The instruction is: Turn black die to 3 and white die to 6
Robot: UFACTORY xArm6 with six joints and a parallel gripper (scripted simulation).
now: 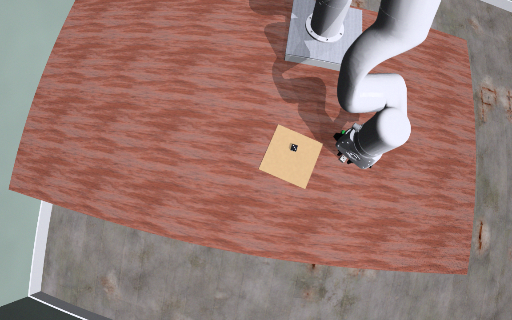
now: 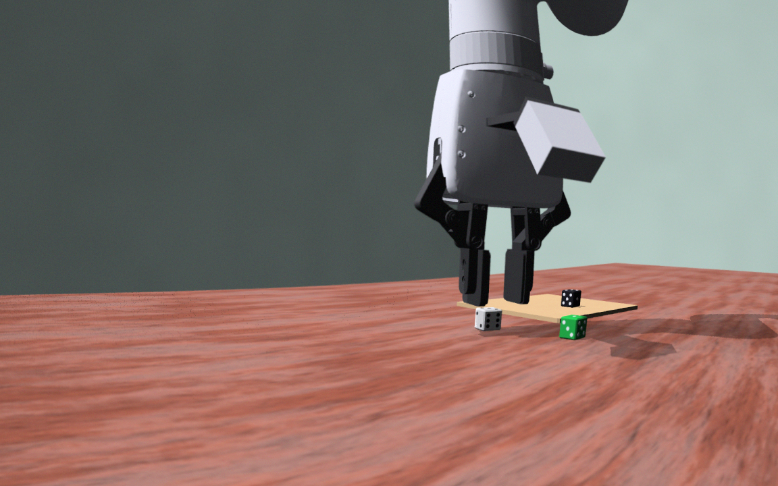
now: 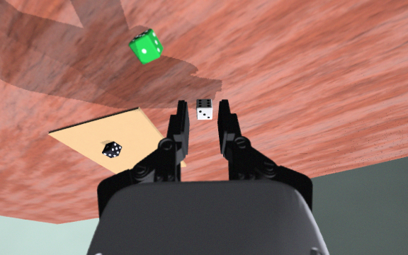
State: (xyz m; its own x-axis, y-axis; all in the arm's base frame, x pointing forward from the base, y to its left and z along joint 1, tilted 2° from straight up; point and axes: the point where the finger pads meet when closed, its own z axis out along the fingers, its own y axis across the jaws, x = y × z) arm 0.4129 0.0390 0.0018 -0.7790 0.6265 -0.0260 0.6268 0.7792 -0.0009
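Now: hand 30 mm above the white die and 10 mm short of it. Round my hand: green die (70 mm behind, 30 mm below); tan mat (150 mm to the right, 40 mm below); black die (150 mm to the right, 30 mm below, 20 mm behind).
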